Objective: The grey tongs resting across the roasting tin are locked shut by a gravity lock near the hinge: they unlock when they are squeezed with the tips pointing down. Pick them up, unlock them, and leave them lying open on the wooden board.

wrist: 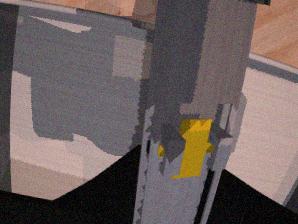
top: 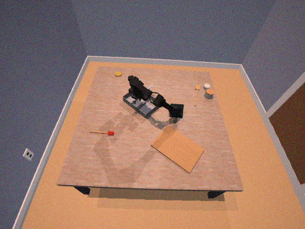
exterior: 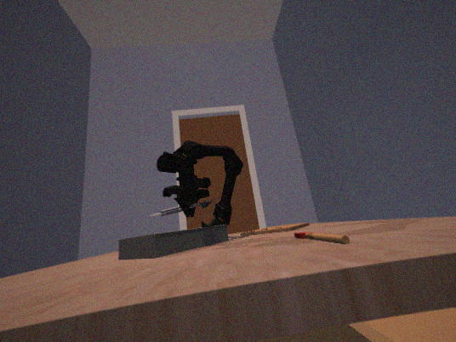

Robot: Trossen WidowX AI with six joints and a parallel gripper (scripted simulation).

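The yellow lock piece lies 1 cm ahead of my gripper tip, 2 cm to the left of it and 4 cm above it. The rest, counted from my gripper tip: roasting tin: 1 cm behind, 5 cm to the right, 7 cm below; red-headed spatula: 23 cm ahead, 32 cm to the left, 9 cm below; wooden board: 37 cm behind, 36 cm to the left, 9 cm below.
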